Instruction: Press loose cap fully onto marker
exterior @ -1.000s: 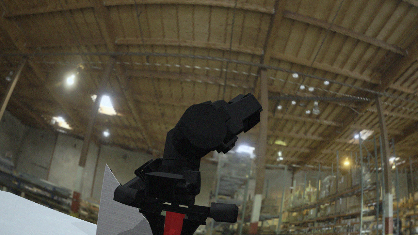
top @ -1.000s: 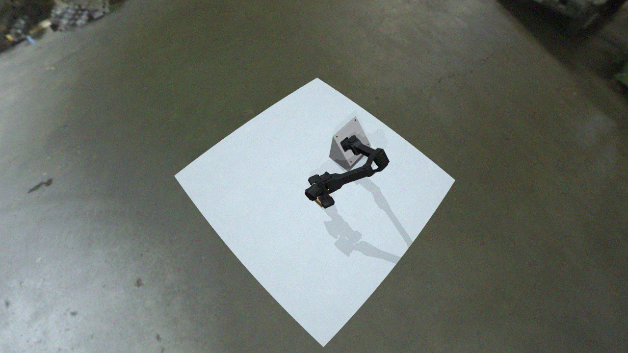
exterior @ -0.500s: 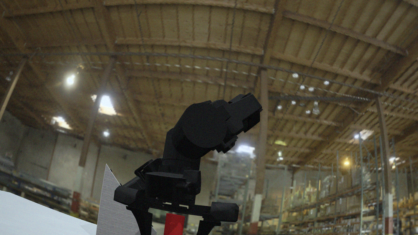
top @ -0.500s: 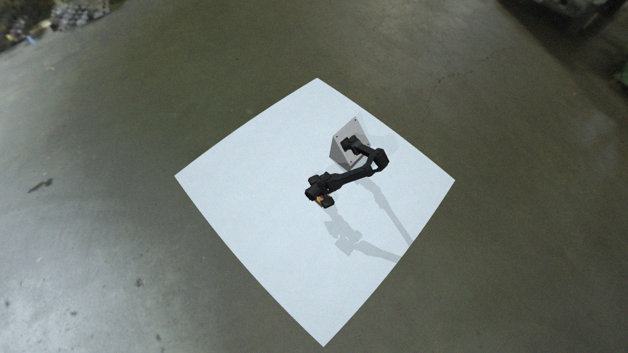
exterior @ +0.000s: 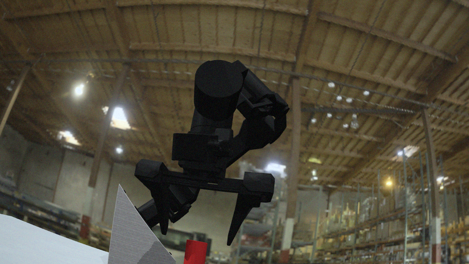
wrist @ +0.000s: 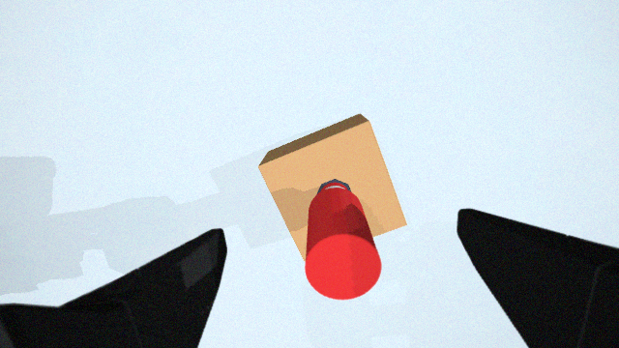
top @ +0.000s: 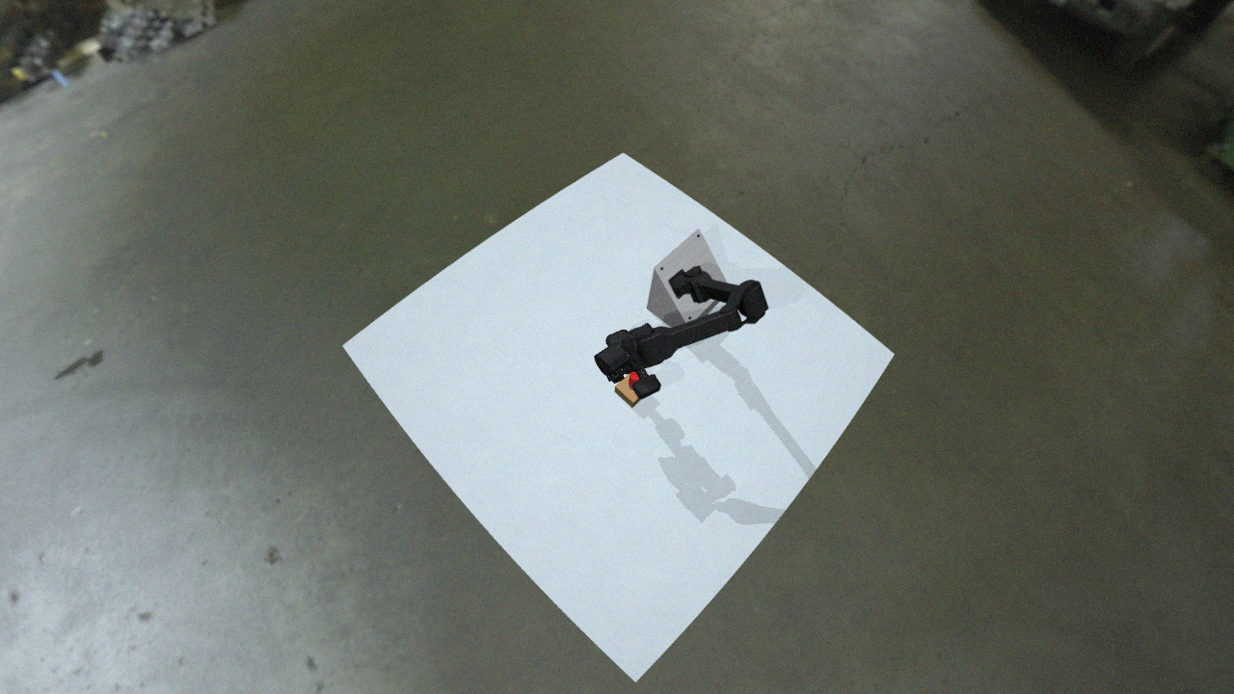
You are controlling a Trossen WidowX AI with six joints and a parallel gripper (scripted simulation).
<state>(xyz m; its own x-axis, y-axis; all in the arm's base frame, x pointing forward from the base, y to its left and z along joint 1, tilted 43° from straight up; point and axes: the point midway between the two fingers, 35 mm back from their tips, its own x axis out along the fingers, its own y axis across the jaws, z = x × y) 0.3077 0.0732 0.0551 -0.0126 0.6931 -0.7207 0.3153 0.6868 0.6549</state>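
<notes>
Right now the red cap is 2 cm behind my gripper tip and 3 cm below it.
</notes>
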